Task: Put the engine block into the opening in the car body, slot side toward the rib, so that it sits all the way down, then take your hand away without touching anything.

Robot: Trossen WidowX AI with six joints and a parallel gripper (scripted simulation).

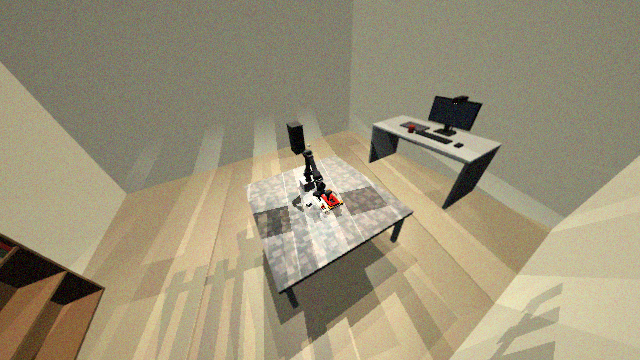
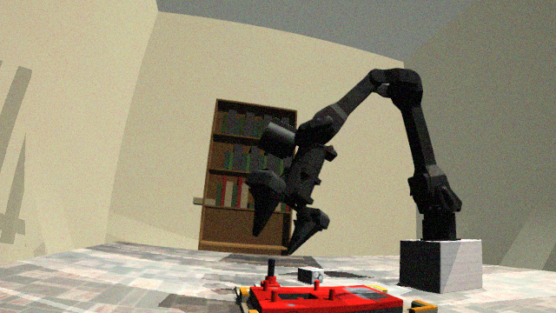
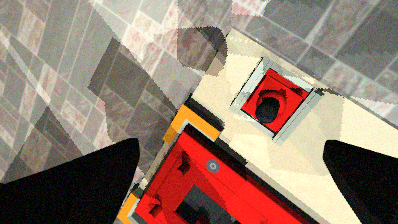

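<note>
Now: the black upright peg 2 cm to the right of my gripper tip and 5 cm below it. Also, from my gripper tip: grey engine block: 9 cm behind, 13 cm to the right, 8 cm below.
</note>
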